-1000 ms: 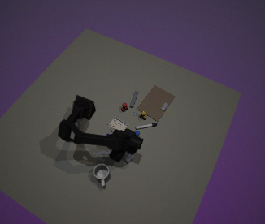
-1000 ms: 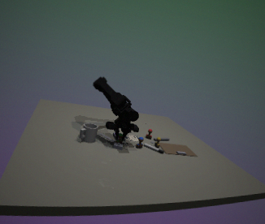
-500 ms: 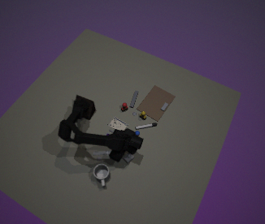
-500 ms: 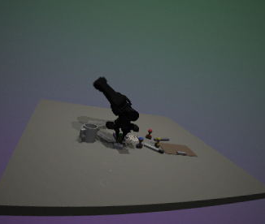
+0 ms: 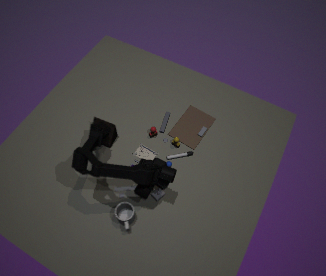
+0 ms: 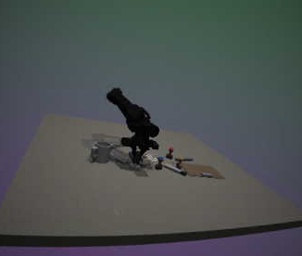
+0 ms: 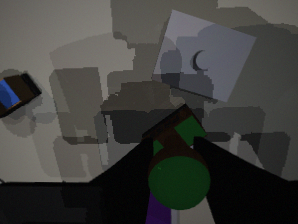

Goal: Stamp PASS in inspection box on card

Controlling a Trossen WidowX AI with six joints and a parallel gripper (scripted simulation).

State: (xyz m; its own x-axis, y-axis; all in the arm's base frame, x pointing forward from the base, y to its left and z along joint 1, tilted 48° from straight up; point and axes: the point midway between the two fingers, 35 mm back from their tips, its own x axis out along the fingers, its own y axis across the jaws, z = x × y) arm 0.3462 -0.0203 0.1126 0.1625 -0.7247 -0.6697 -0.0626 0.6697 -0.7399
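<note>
My gripper tip is 5 cm short of the grey block, 1 cm to the left of it and 2 cm above it. Round my gripper tip: card 12 cm behind, 13 cm to the left, 3 cm below; purple ink pad 10 cm behind, 2 cm to the left, 3 cm below; blue-knobbed stamp 2 cm ahead, 12 cm to the left, 1 cm below.
</note>
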